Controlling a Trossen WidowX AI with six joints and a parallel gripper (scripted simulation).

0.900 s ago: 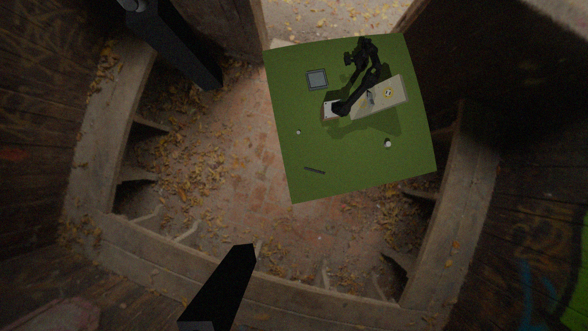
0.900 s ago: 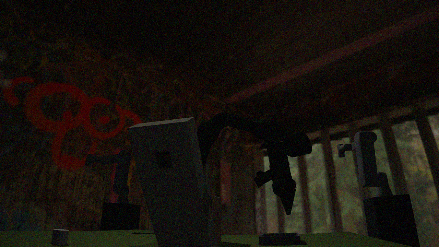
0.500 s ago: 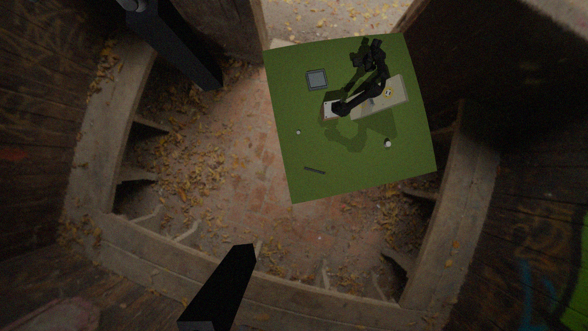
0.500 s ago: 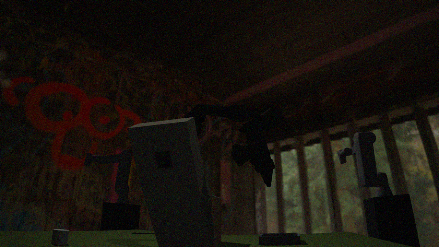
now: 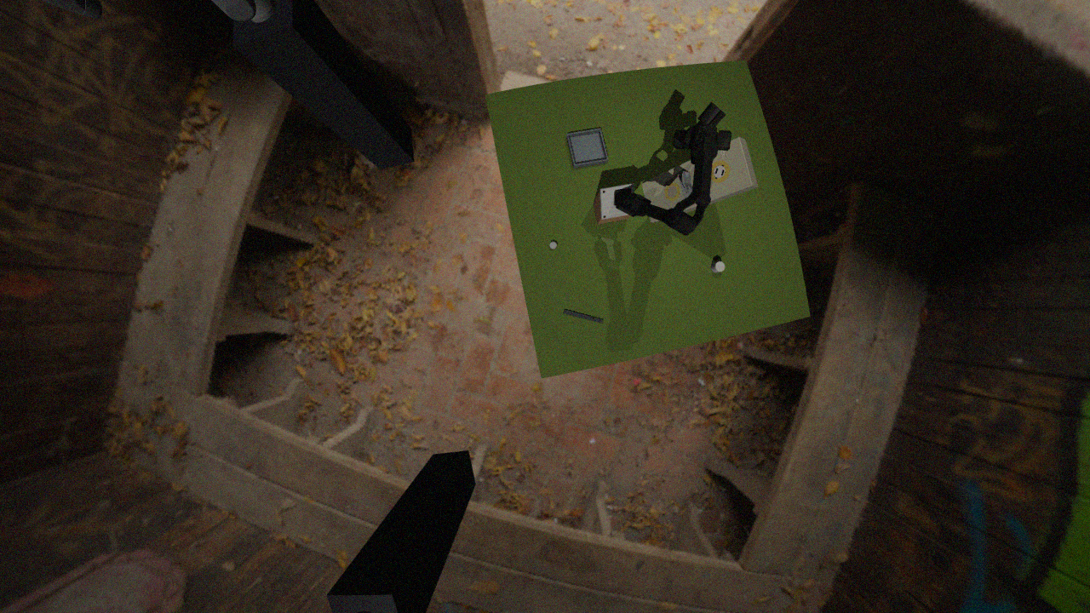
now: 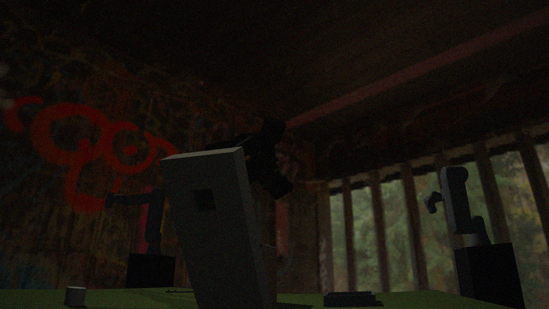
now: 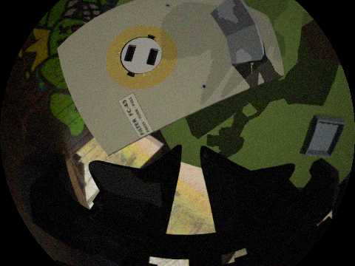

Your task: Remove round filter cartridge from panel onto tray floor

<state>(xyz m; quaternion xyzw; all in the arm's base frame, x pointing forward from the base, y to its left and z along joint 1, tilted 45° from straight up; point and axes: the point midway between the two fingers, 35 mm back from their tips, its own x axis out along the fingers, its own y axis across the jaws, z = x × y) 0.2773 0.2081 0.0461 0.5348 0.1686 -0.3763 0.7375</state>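
Now: the round filter cartridge 110 mm to the right of my gripper tip, 50 mm ahead of it and 30 mm below it. The rest, counted from my gripper tip: grey tray (380 mm behind, 290 mm below, 160 mm to the left).
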